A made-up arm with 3 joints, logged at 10 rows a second.
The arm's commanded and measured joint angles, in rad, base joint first. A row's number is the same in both.
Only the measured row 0 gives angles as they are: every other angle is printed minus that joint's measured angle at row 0.
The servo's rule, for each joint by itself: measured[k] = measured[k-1] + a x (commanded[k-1-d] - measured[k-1]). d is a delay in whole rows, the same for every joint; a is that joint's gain. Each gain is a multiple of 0.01, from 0.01 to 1. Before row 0 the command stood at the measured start. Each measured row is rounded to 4 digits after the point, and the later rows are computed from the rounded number. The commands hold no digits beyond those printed.
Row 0, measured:
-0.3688, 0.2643, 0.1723
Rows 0 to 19, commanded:
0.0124, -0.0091, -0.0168
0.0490, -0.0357, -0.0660
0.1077, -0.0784, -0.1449
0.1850, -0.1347, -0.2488
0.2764, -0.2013, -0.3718
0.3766, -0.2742, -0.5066
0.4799, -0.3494, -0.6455
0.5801, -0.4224, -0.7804
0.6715, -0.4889, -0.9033
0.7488, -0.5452, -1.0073
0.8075, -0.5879, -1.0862
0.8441, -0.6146, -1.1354
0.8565, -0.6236, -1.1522
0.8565, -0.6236, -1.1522
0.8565, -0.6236, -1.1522
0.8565, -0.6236, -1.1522
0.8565, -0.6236, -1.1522
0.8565, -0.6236, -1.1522
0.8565, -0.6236, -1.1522
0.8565, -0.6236, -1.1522
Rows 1 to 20, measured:
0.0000, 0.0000, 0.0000
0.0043, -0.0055, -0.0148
0.0199, -0.0236, -0.0599
0.0506, -0.0565, -0.1347
0.0976, -0.1034, -0.2351
0.1602, -0.1621, -0.3554
0.2359, -0.2294, -0.4885
0.3213, -0.3014, -0.6267
0.4119, -0.3740, -0.7620
0.5028, -0.4429, -0.8863
0.5889, -0.5043, -0.9928
0.6654, -0.5545, -1.0750
0.7279, -0.5906, -1.1282
0.7729, -0.6104, -1.1493
0.8022, -0.6183, -1.1519
0.8212, -0.6215, -1.1522
0.8336, -0.6228, -1.1522
0.8416, -0.6233, -1.1522
0.8468, -0.6235, -1.1522
0.8502, -0.6236, -1.1522
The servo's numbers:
d 1
a 0.35 0.60 0.88

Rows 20 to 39, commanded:
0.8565, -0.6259, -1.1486
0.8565, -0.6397, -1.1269
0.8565, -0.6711, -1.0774
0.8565, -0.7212, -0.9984
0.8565, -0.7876, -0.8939
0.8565, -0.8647, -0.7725
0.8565, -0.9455, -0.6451
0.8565, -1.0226, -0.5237
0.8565, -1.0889, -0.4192
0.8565, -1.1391, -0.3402
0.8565, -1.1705, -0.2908
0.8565, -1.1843, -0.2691
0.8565, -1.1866, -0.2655
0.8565, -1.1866, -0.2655
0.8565, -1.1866, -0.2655
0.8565, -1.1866, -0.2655
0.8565, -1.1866, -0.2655
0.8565, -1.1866, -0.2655
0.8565, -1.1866, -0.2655
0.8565, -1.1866, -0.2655
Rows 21 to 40, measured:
0.8524, -0.6236, -1.1522
0.8538, -0.6250, -1.1490
0.8547, -0.6338, -1.1296
0.8553, -0.6562, -1.0837
0.8557, -0.6952, -1.0086
0.8560, -0.7506, -0.9077
0.8562, -0.8191, -0.7887
0.8563, -0.8949, -0.6623
0.8564, -0.9715, -0.5403
0.8564, -1.0419, -0.4337
0.8564, -1.1002, -0.3514
0.8564, -1.1424, -0.2981
0.8564, -1.1675, -0.2726
0.8564, -1.1790, -0.2664
0.8564, -1.1836, -0.2656
0.8564, -1.1854, -0.2655
0.8564, -1.1861, -0.2655
0.8564, -1.1864, -0.2655
0.8564, -1.1865, -0.2655
0.8564, -1.1866, -0.2655

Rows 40 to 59, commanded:
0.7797, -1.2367, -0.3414
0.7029, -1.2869, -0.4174
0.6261, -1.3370, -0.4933
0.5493, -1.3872, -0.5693
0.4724, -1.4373, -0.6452
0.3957, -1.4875, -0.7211
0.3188, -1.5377, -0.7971
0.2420, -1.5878, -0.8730
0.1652, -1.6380, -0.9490
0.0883, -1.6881, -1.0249
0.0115, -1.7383, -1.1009
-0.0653, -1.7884, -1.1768
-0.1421, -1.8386, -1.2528
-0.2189, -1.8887, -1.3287
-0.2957, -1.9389, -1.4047
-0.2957, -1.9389, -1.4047
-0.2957, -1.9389, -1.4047
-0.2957, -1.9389, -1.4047
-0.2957, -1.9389, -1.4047
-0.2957, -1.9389, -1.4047
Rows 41 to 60, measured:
0.8564, -1.1866, -0.2655
0.8296, -1.2167, -0.3323
0.7853, -1.2588, -0.4072
0.7296, -1.3057, -0.4830
0.6665, -1.3546, -0.5589
0.5986, -1.4042, -0.6348
0.5276, -1.4542, -0.7107
0.4545, -1.5043, -0.7867
0.3801, -1.5544, -0.8626
0.3049, -1.6046, -0.9386
0.2291, -1.6547, -1.0145
0.1529, -1.7049, -1.0905
0.0765, -1.7550, -1.1664
0.0000, -1.8052, -1.2424
-0.0766, -1.8553, -1.3183
-0.1533, -1.9055, -1.3943
-0.2031, -1.9255, -1.4035
-0.2355, -1.9335, -1.4046
-0.2566, -1.9367, -1.4047
-0.2703, -1.9380, -1.4047

